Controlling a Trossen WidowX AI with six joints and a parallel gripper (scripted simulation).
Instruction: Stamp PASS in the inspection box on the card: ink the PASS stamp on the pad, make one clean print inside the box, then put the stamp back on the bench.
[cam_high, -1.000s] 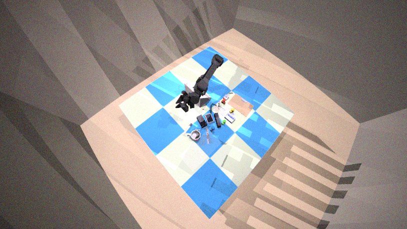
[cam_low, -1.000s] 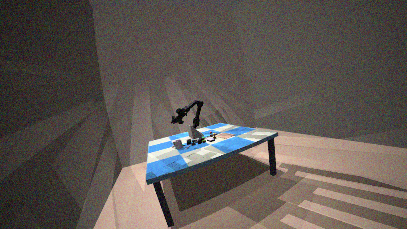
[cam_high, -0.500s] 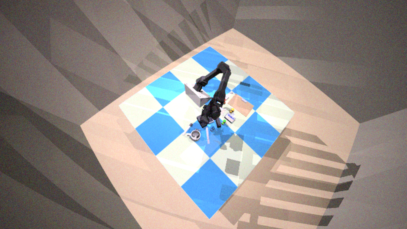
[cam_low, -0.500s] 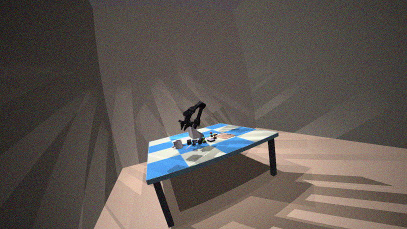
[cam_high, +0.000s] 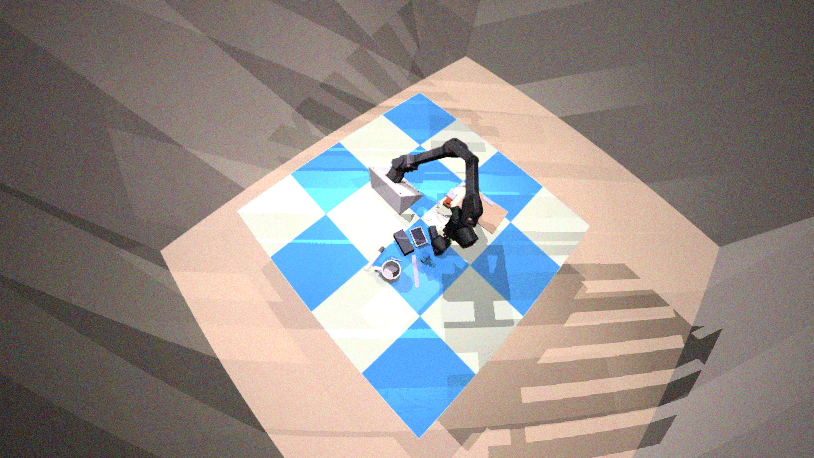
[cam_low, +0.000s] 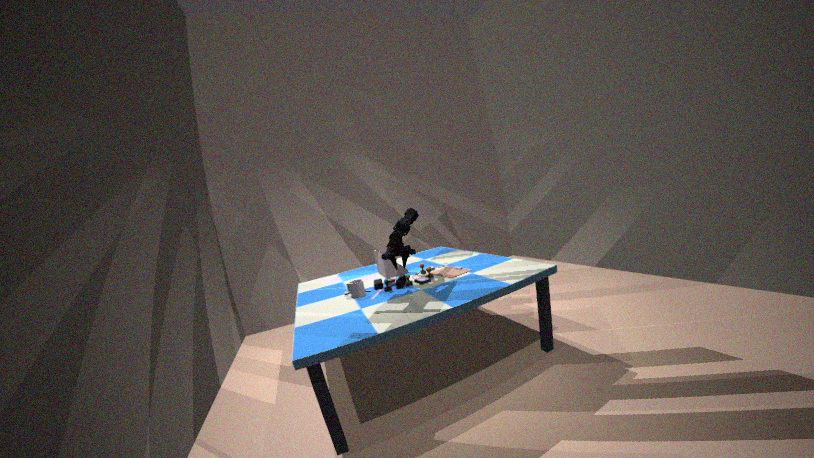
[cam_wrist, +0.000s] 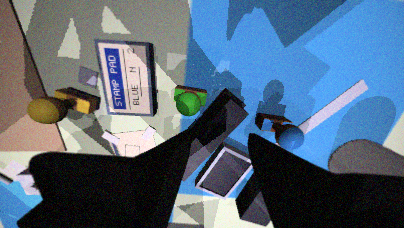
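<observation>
Right now the green-knobbed pass stamp is 10 mm ahead of my gripper tip, 30 mm to the left of it and 80 mm below it. The rest, counted from my gripper tip: ink pad 120 mm behind, 30 mm to the right, 100 mm below; then pale card 100 mm behind, 110 mm to the left, 100 mm below; then dark flat device 50 mm behind, 10 mm to the left, 90 mm below.
</observation>
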